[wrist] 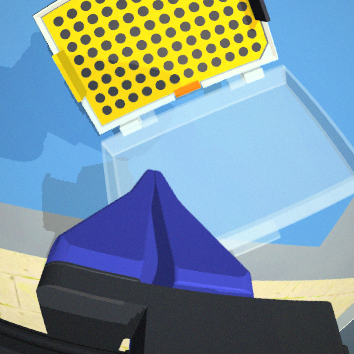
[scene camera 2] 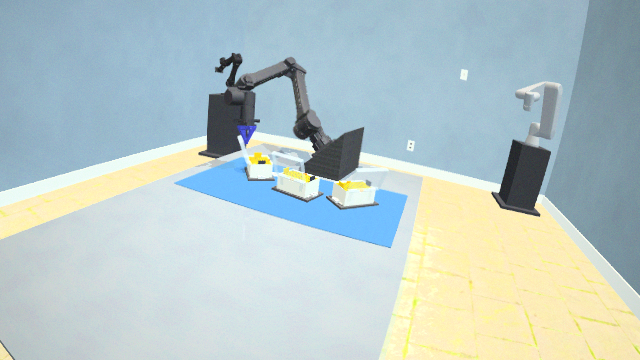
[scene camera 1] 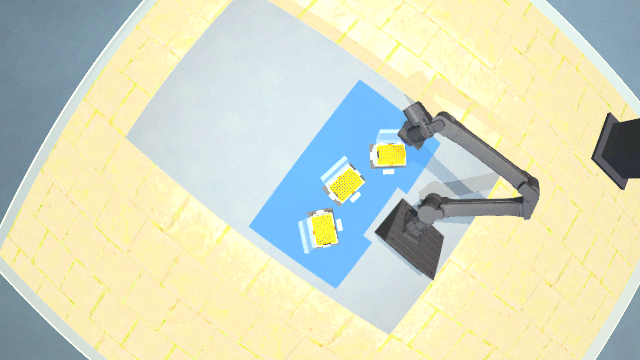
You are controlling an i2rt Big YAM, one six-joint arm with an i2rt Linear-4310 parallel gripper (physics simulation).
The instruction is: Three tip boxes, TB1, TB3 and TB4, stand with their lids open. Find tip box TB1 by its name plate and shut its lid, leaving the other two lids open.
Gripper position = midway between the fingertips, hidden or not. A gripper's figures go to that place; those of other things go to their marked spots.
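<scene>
Clear lid (wrist: 246,159) at 0.15 m from the lens; the gripper (wrist: 150,180) at 0.13 m from the lens.
</scene>
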